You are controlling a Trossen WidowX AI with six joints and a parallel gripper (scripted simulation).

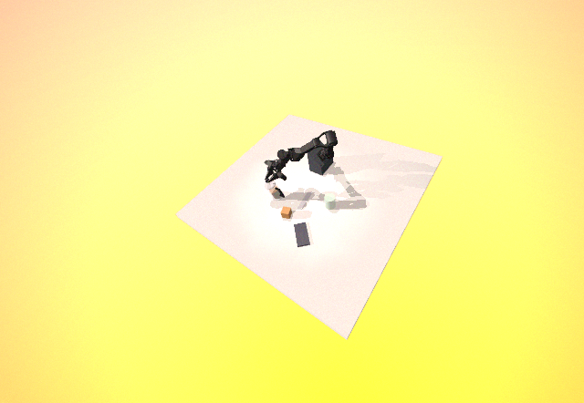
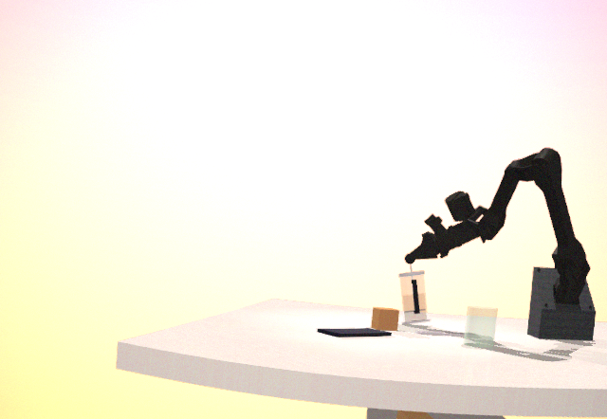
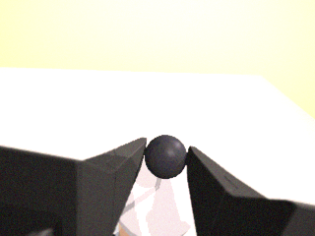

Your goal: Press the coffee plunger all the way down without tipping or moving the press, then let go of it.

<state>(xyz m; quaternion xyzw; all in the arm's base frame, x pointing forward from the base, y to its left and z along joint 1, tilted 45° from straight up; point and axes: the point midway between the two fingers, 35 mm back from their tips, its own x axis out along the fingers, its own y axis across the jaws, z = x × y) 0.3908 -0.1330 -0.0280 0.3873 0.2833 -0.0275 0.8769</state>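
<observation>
Now: the coffee press 2 cm behind my gripper tip, 2 cm to the left of it and 9 cm below it. Also, from my gripper tip: flat dark slab: 11 cm ahead, 32 cm to the left, 18 cm below; then pale green translucent cup: 15 cm behind, 35 cm to the left, 14 cm below.
</observation>
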